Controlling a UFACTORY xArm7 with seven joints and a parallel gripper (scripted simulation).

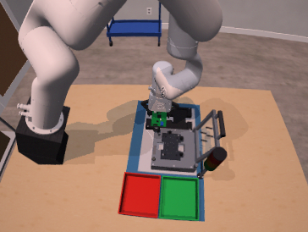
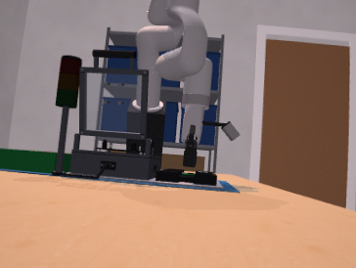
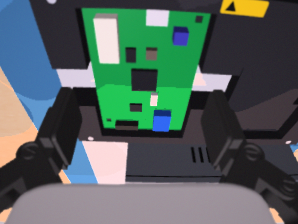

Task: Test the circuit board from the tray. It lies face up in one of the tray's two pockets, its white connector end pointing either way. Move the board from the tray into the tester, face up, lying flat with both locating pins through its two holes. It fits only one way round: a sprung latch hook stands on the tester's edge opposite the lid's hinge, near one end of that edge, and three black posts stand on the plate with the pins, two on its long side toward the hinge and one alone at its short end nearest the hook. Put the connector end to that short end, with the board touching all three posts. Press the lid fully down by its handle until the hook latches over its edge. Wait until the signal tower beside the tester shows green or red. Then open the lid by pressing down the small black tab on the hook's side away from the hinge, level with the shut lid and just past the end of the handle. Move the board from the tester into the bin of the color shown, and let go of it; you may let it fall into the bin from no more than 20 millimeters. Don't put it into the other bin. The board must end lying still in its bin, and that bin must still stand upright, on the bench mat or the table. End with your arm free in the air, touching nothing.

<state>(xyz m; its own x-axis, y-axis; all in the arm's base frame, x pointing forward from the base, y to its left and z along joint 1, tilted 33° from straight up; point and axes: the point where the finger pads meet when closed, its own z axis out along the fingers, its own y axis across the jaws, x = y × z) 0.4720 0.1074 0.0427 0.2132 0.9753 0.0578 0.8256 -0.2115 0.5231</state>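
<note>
Right now the green circuit board is 3 cm below my hand. The rest, counted from my hand: tester's clear lid (14 cm ahead, 21 cm to the right, 13 cm above); then tester's plate (2 cm ahead, 17 cm to the right, 2 cm above); then latch hook (3 cm behind, 11 cm to the right, 4 cm above).
</note>
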